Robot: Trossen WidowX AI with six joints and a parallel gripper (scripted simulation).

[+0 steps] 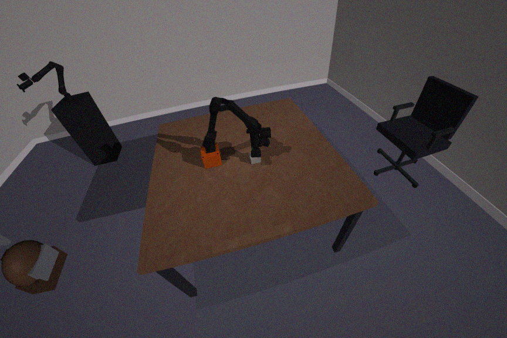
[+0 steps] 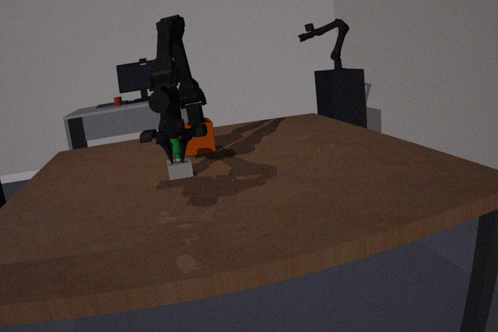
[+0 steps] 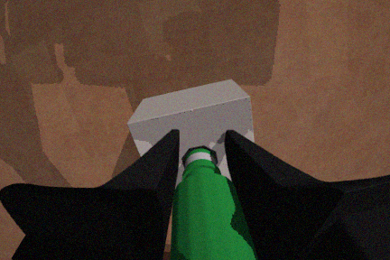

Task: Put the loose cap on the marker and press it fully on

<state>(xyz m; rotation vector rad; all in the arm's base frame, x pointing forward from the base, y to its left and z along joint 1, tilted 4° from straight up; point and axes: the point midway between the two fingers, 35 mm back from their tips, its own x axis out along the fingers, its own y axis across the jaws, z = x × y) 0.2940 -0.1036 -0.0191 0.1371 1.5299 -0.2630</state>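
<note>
Right now the green cap is 50 mm above my gripper tip and 20 mm behind it. Also, from my gripper tip: grey holder block 20 mm below, 20 mm behind.
</note>
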